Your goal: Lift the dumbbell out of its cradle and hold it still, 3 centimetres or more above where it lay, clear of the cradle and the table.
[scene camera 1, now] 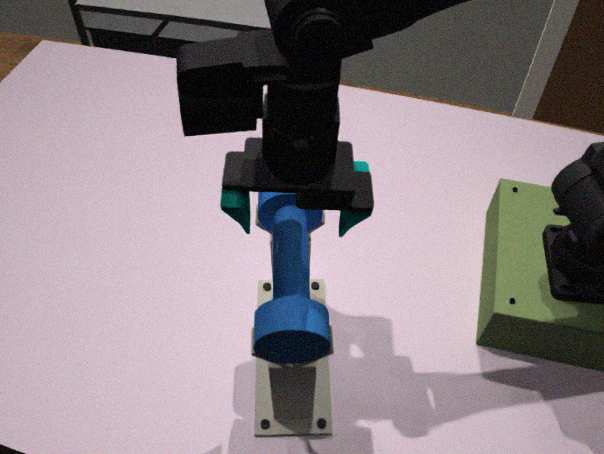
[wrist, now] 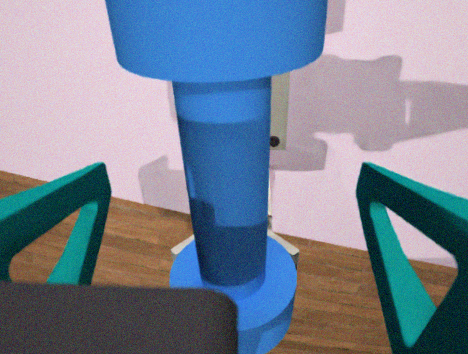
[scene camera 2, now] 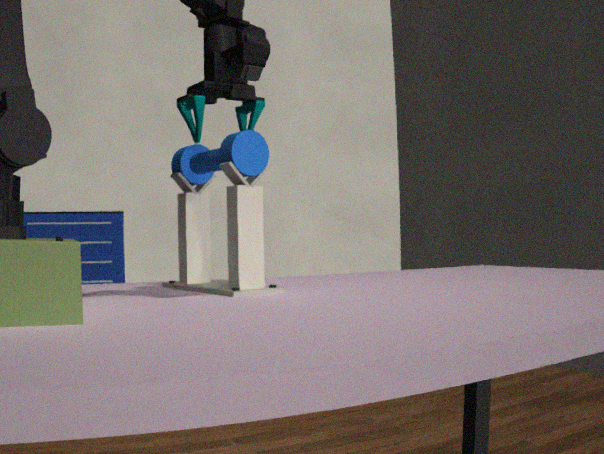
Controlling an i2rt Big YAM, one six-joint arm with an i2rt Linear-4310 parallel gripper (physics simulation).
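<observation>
The blue dumbbell lies level in the V-shaped rests of the cradle. The cradle has two pale posts on a base plate that stands on the table. My gripper is open, with nothing between its teal fingers. It points down above the dumbbell, with its fingertips spread to either side of the handle. In the wrist view the handle runs between the two fingers, close to midway. In scene camera 2 the fingertips are above handle height.
A green block on the pink table carries the arm's base, to the right of the cradle in scene camera 1. A blue panel with pale lines shows behind the table in scene camera 2.
</observation>
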